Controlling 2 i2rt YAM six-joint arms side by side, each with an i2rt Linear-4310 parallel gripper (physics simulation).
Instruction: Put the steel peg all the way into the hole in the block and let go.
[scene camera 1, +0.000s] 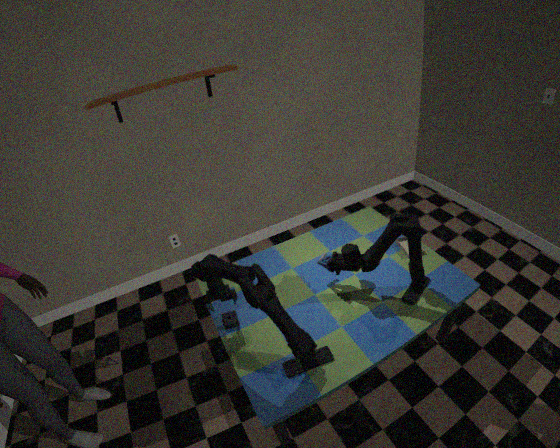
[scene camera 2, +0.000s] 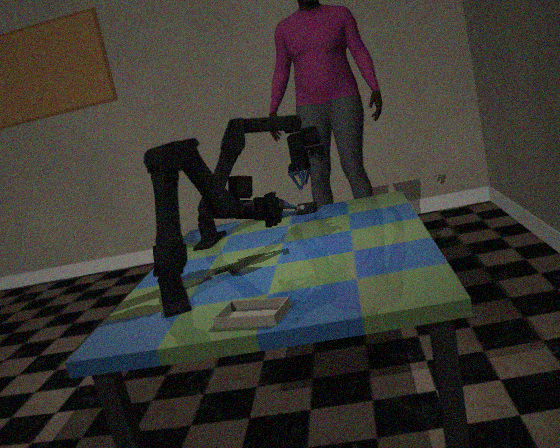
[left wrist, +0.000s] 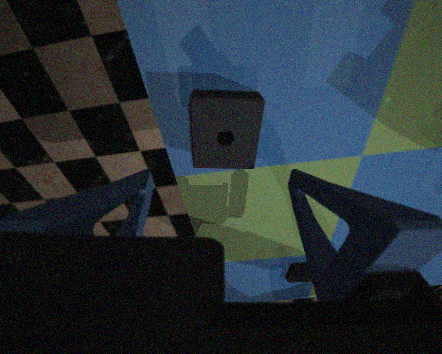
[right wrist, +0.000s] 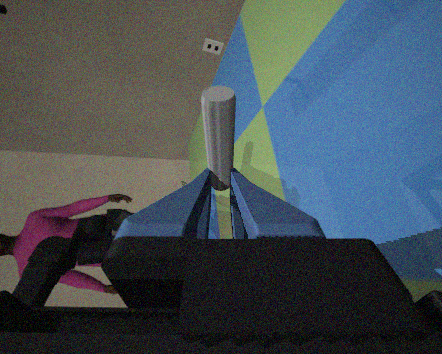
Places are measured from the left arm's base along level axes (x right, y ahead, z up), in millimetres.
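Pixels of known places: left gripper, fingertip midpoint: (scene camera 1: 224, 307) (scene camera 2: 303, 187) (left wrist: 221, 176); right gripper, fingertip midpoint: (scene camera 1: 319, 262) (scene camera 2: 298, 210) (right wrist: 220, 176); left arm's base, link origin: (scene camera 1: 308, 362) (scene camera 2: 210, 241); right arm's base, link origin: (scene camera 1: 416, 289) (scene camera 2: 175, 302).
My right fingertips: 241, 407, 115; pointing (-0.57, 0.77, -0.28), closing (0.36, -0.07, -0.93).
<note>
For each thing: its top centre in the pictures, then the offset to it from my right fingertips, as dx, dy, dz. Level surfaces: height alone.
- dark block, top centre: (left wrist: 225, 137) (scene camera 2: 305, 204) (scene camera 1: 229, 317) -483, -75, -84
- grey steel peg, top centre: (right wrist: 184, 144) +20, +11, +27
- green checkered table, surface height: dz -115
The dark block (scene camera 1: 229, 320) (scene camera 2: 309, 206) (left wrist: 207, 117) stands near the mat edge at the lower left in the scene camera 1 view; its round hole faces up toward the left wrist camera, dark and empty. My left gripper (scene camera 1: 221, 300) (scene camera 2: 300, 187) (left wrist: 221, 176) is open and empty above the block. My right gripper (scene camera 1: 323, 261) (scene camera 2: 289, 205) (right wrist: 220, 176) is shut on one end of the grey steel peg (right wrist: 220, 130), which sticks out beyond the fingertips. It holds the peg above the table, well apart from the block in the scene camera 1 view. The peg is hard to make out in that view.
A shallow, open tan tray (scene camera 2: 240, 323) sits near the front edge of the blue and green checkered table (scene camera 2: 415, 295) in the scene camera 2 view. A person in a pink top (scene camera 2: 317, 60) stands beyond the table. A wall lies behind the table in the scene camera 1 view.
</note>
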